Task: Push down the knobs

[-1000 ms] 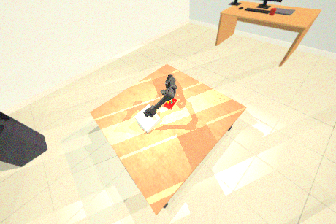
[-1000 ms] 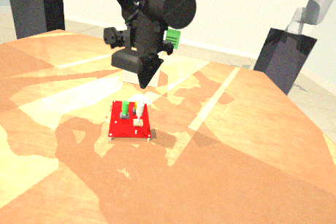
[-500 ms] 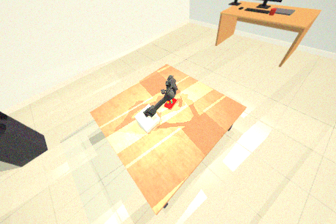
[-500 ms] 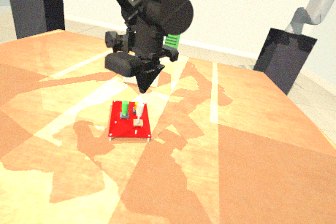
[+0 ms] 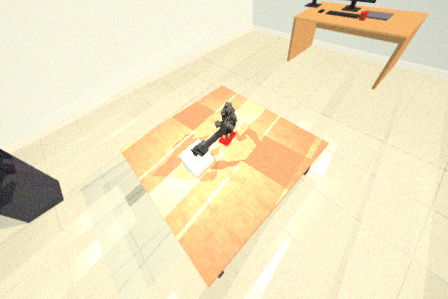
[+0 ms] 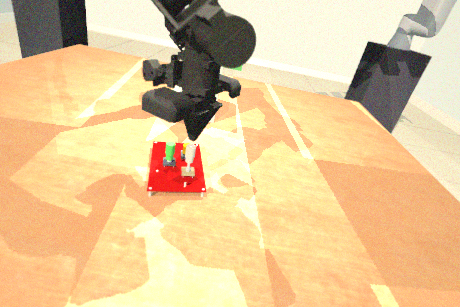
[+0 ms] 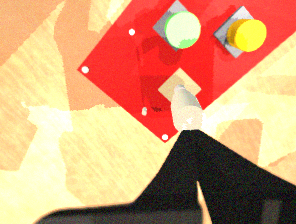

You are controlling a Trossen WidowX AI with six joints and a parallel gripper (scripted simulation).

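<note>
Right now the cream knob is 3 cm below my gripper tip. Also, from my gripper tip: green knob 2 cm behind, 4 cm to the right, 5 cm below.
</note>
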